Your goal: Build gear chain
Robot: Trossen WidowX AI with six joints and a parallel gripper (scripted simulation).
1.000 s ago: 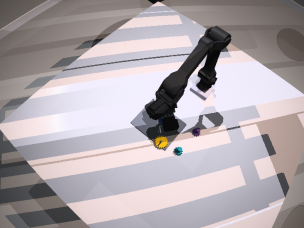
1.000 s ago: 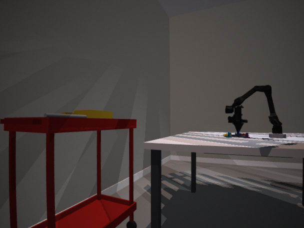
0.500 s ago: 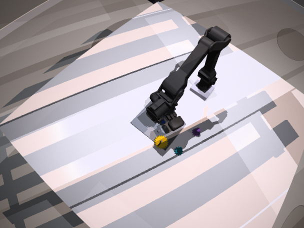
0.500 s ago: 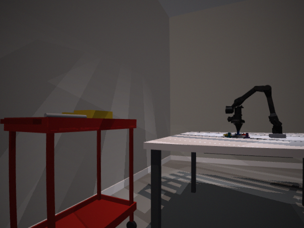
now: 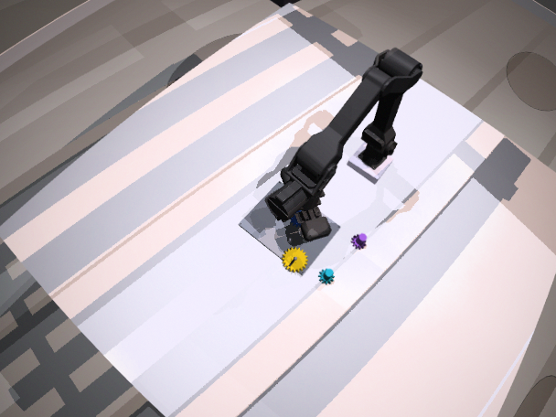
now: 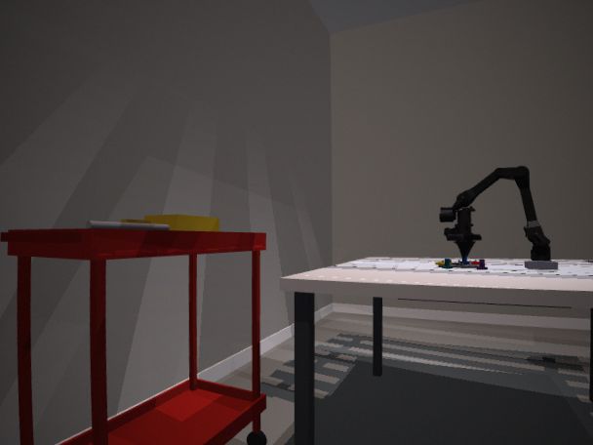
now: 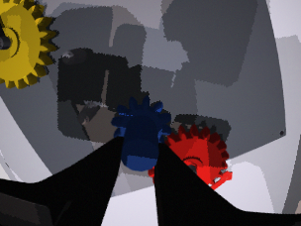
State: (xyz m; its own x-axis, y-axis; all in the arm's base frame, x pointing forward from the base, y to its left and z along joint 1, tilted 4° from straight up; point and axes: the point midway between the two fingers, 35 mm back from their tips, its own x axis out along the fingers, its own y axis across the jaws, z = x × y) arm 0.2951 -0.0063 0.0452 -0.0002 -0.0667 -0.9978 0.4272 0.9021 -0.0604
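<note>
My gripper tip is 1 cm above the blue gear. The rest, counted from my gripper tip: red gear: 4 cm behind, 3 cm to the right, 2 cm below; then grey board: 3 cm below, 2 cm ahead; then red arrow: 8 cm behind, 4 cm to the right, 3 cm below.
</note>
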